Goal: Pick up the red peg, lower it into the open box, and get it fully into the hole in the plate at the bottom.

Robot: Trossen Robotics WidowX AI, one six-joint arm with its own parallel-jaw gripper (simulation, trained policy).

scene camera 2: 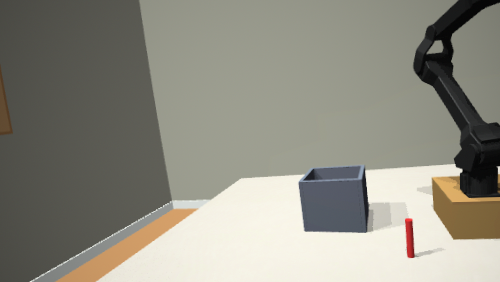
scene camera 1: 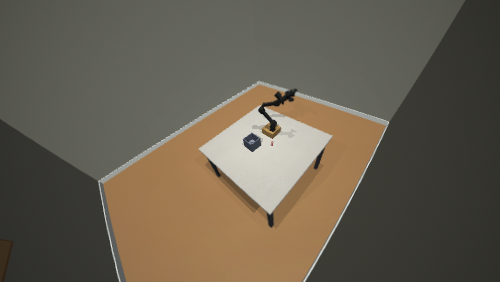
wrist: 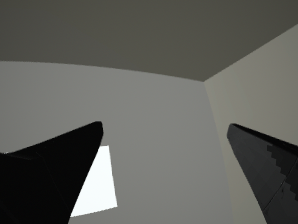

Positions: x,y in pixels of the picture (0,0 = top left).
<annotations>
A box (scene camera 2: pixel 334 199): 0.79 m from the lens.
</annotations>
